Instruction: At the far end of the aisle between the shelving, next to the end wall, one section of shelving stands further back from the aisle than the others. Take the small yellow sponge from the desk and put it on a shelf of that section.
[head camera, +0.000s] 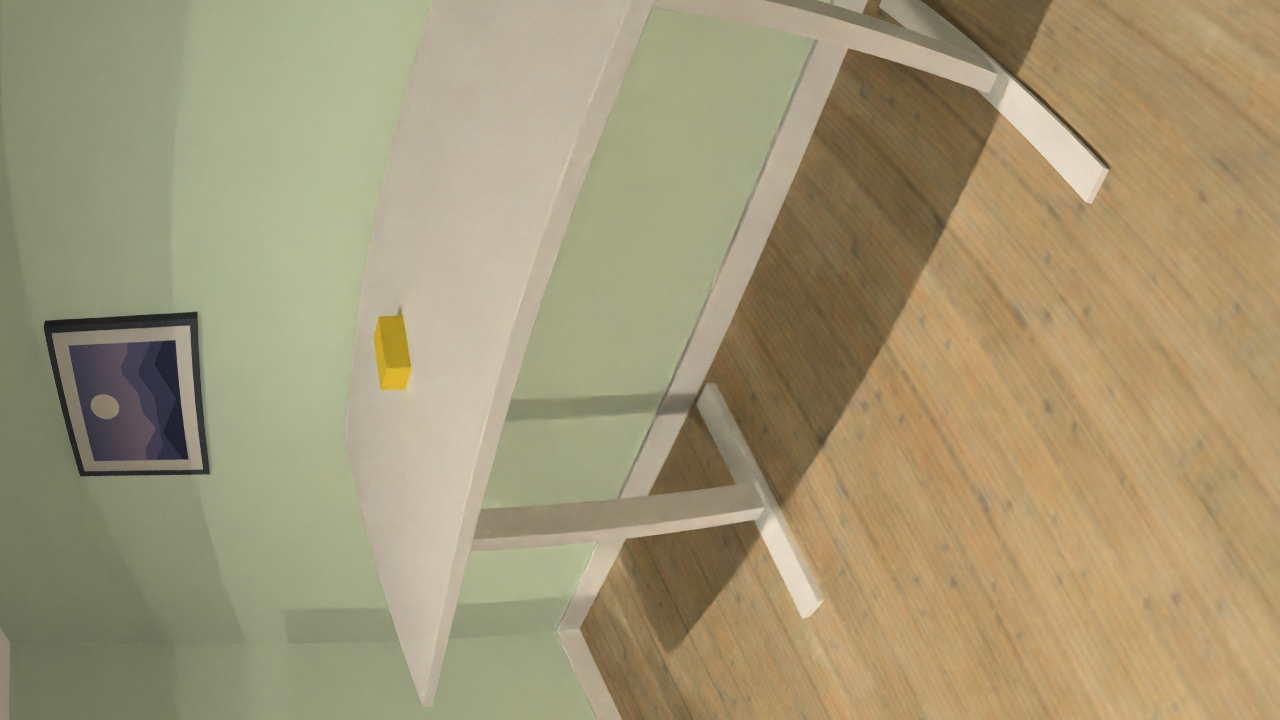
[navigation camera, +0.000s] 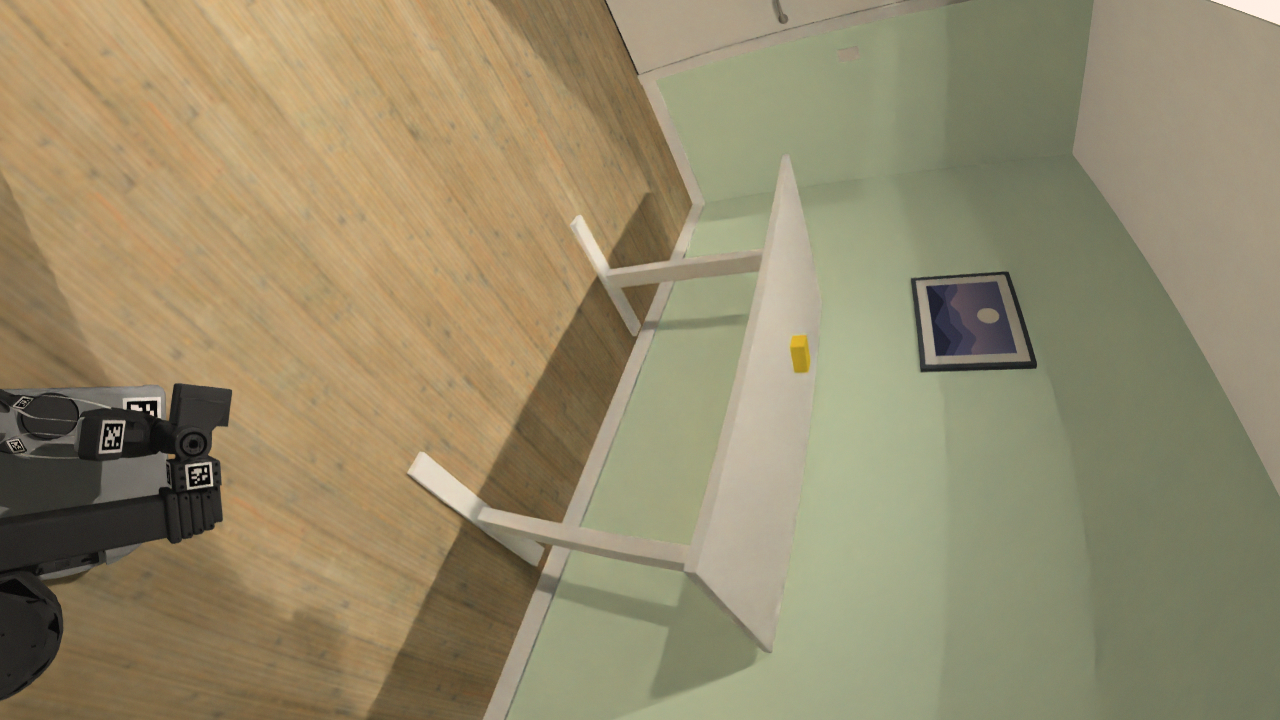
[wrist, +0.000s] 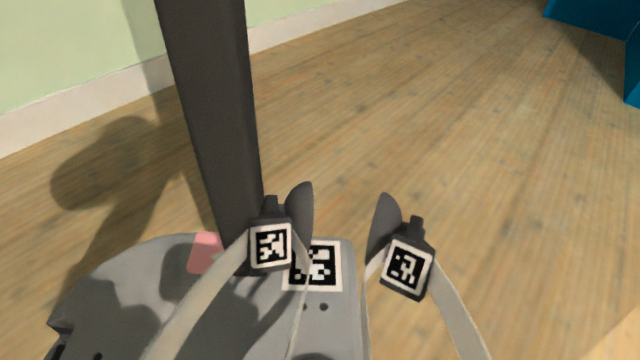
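Where they show: gripper, fingertip midpoint: (wrist: 342, 211); robot's base, link origin: (navigation camera: 52, 413).
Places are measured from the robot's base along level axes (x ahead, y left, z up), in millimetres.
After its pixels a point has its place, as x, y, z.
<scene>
The small yellow sponge (head camera: 392, 353) {96, -1499, 980} (navigation camera: 799, 354) {95, -1500, 976} lies on the white desk (head camera: 501, 116) {-203, -1065, 950} (navigation camera: 756, 483) {-210, -1076, 950}, towards the wall-side edge of its top. The desk stands along a green wall on T-shaped legs. My gripper (wrist: 342, 211) {11, 79, 311} is open and empty, its fingers apart above the grey base in the wrist view. The gripper (navigation camera: 16, 424) also shows at the left edge of the navigation view, folded in over the base and well away from the desk and sponge. The shelving, the aisle and the set-back section do not show in these views.
The desk's feet (head camera: 760, 501) {496, -1884, 33} (navigation camera: 447, 488) reach out over the wooden floor. A framed picture (head camera: 127, 394) {212, -2173, 1601} (navigation camera: 973, 320) {225, -2184, 1614} hangs above the desk. A door (navigation camera: 707, 22) {1971, -2166, 521} is at the navigation view's top. A blue object (wrist: 590, 17) {1524, 1717, 64} stands at the wrist view's upper right.
</scene>
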